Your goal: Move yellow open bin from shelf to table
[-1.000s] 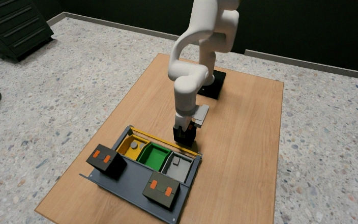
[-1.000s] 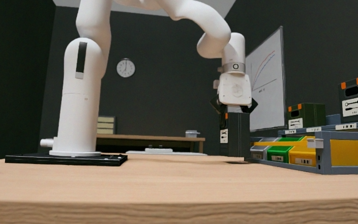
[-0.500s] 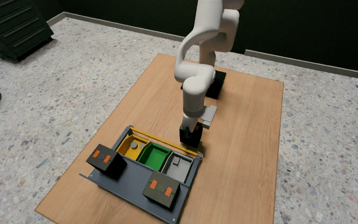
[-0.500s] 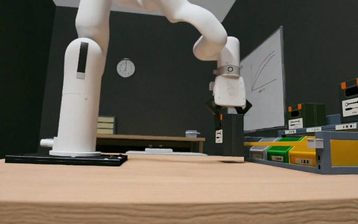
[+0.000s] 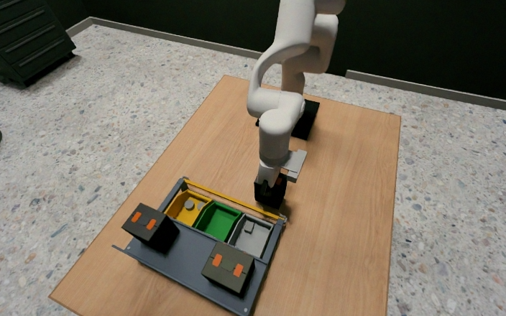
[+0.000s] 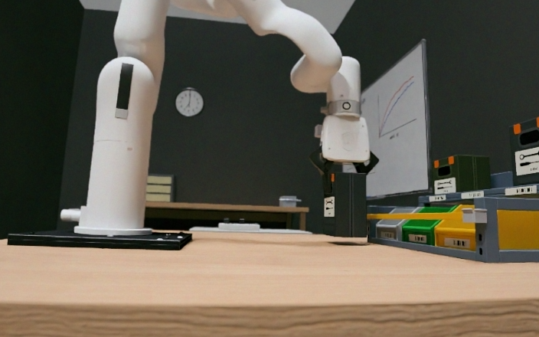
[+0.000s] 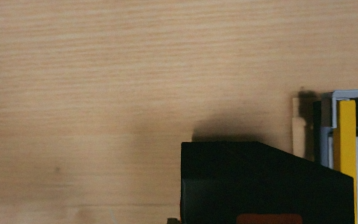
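My gripper is now 70 mm short of the thin yellow strip, 120 mm to the left of it and 60 mm above it. The rest, counted from my hand: dark box (40 mm below); green bin (180 mm ahead, 120 mm to the right, 80 mm below); grey bin (180 mm ahead, 10 mm to the right, 80 mm below).
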